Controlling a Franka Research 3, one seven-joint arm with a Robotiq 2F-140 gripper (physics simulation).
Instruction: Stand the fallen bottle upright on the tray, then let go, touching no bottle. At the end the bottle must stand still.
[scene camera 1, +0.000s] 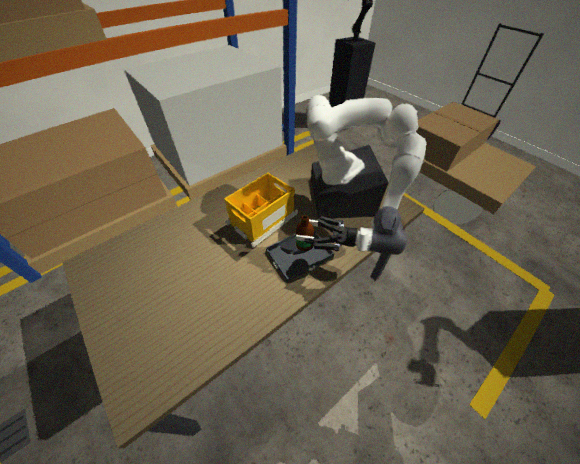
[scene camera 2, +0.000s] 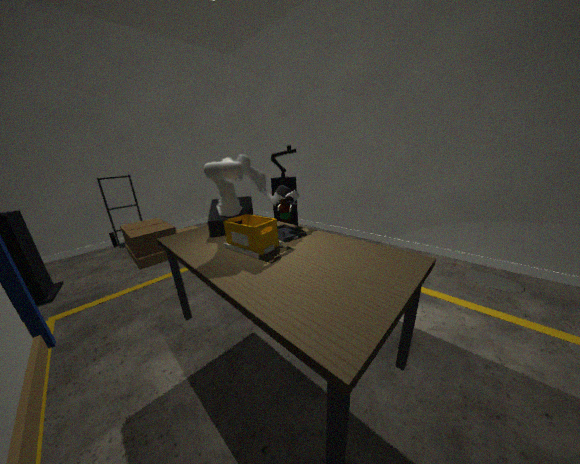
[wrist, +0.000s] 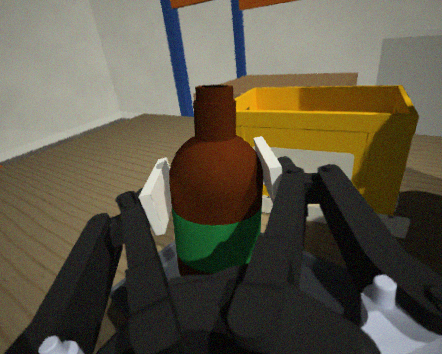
Observation:
I see my gripper (scene camera 1: 299, 229) and a brown bottle (wrist: 216, 178).
My gripper shows as well in the wrist view (wrist: 213, 163).

